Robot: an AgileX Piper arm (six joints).
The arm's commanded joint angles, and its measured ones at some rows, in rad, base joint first. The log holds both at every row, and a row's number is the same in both.
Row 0, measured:
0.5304, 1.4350, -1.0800, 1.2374, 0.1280, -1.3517
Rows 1 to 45, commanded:
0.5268, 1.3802, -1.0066, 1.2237, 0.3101, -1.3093
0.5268, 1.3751, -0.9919, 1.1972, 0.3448, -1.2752
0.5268, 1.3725, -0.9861, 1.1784, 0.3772, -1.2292
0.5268, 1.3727, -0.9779, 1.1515, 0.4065, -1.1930
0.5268, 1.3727, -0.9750, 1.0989, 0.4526, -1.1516
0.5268, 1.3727, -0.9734, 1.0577, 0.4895, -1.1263
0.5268, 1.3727, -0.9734, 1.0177, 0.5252, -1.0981
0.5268, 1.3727, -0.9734, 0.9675, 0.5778, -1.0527
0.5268, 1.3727, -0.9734, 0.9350, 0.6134, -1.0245
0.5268, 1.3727, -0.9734, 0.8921, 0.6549, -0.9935
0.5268, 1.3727, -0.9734, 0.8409, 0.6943, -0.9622
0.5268, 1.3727, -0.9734, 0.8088, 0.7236, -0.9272
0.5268, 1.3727, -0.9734, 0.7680, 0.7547, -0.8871
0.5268, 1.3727, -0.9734, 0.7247, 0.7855, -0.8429
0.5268, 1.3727, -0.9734, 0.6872, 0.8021, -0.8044
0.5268, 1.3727, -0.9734, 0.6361, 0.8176, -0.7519
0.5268, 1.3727, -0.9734, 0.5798, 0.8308, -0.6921
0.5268, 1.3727, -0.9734, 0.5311, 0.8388, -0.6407
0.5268, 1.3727, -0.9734, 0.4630, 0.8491, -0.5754
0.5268, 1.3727, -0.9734, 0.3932, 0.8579, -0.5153
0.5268, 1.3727, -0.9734, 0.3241, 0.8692, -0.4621
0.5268, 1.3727, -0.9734, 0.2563, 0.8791, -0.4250
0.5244, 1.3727, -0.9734, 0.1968, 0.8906, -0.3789
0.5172, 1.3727, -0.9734, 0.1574, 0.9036, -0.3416
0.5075, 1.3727, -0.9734, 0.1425, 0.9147, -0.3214
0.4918, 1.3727, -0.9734, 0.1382, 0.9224, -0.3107
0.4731, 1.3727, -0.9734, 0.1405, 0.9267, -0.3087
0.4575, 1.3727, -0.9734, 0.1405, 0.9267, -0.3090
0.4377, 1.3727, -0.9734, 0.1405, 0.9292, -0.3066
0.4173, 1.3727, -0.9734, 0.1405, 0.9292, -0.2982
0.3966, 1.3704, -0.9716, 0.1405, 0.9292, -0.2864
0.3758, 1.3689, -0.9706, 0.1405, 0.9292, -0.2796
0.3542, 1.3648, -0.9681, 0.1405, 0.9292, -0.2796
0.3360, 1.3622, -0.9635, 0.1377, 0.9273, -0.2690
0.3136, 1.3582, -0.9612, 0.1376, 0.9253, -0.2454
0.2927, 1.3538, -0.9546, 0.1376, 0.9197, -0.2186
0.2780, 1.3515, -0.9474, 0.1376, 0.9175, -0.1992
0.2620, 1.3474, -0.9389, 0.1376, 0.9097, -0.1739
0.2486, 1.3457, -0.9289, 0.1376, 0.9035, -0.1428
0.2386, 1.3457, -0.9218, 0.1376, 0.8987, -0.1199
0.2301, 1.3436, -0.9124, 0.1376, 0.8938, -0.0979
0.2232, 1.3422, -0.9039, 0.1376, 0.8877, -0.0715
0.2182, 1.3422, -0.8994, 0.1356, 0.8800, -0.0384
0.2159, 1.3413, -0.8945, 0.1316, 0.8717, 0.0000
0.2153, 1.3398, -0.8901, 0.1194, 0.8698, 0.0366
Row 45, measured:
0.2342, 1.3538, -0.9139, 0.1444, 0.8966, -0.0905
